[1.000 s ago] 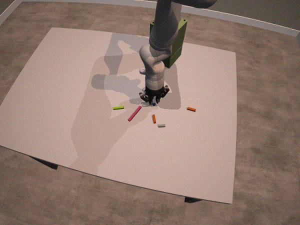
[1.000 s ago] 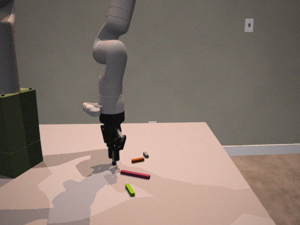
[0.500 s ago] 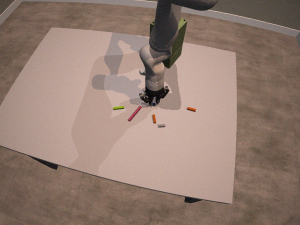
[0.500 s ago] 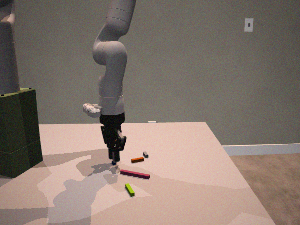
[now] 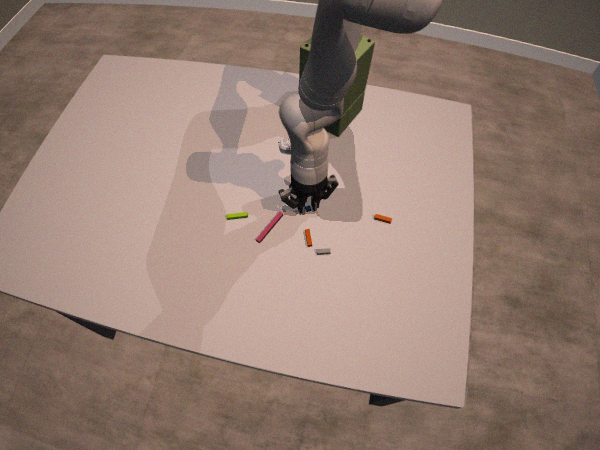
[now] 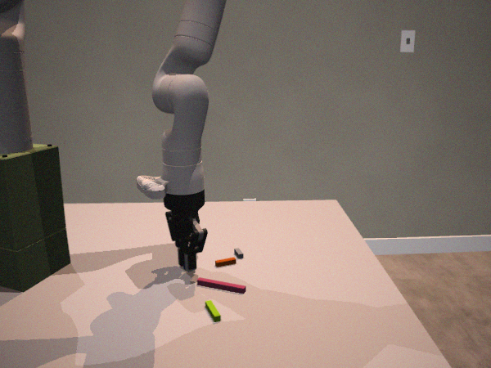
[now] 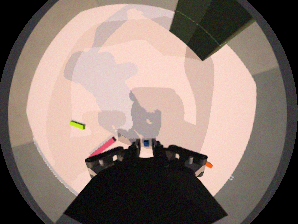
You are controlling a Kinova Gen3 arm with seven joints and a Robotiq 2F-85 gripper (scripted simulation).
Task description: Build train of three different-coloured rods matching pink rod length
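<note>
Now: hand 2 cm above the blue rod. From my hand the other things lie so: grey rod (11 cm ahead, 4 cm to the left, 2 cm below); then pink rod (5 cm ahead, 8 cm to the right, 2 cm below); then lime rod (3 cm ahead, 17 cm to the right, 2 cm below).
</note>
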